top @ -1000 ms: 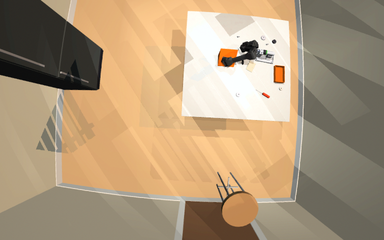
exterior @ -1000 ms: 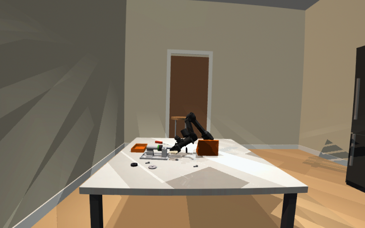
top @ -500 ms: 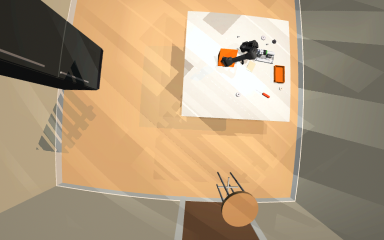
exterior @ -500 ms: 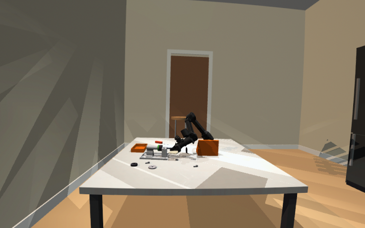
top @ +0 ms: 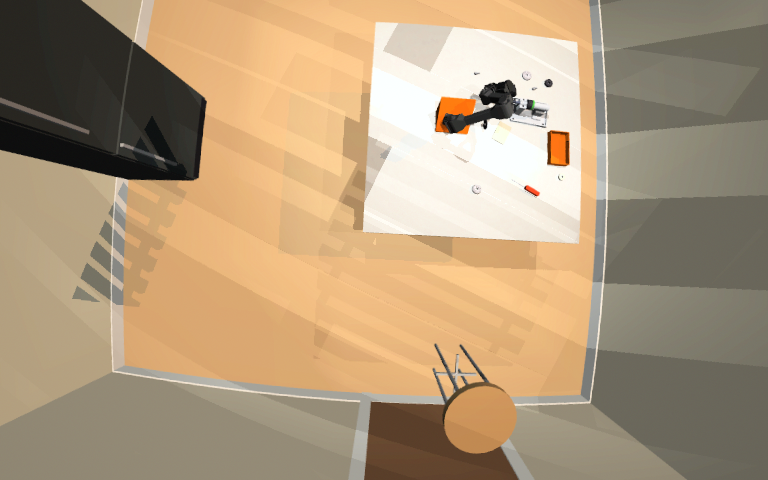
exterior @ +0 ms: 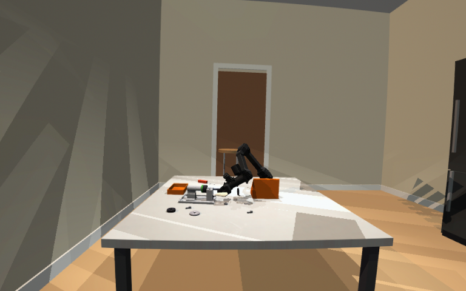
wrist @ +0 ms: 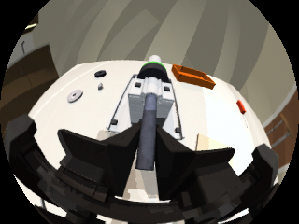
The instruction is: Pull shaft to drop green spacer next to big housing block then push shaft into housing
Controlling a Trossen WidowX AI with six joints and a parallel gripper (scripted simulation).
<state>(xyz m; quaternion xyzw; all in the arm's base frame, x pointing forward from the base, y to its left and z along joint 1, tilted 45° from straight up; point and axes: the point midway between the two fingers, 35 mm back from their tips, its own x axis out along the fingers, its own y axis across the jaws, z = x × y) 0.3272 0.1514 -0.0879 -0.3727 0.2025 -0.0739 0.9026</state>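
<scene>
Right now the grey shaft is 2 cm ahead of my gripper tip and 2 cm above it. Also, from my gripper tip: green spacer (10 cm ahead, 2 cm above); yellow note (3 cm behind, 16 cm to the right, 6 cm below); dark ring (7 cm ahead, 2 cm above).
</scene>
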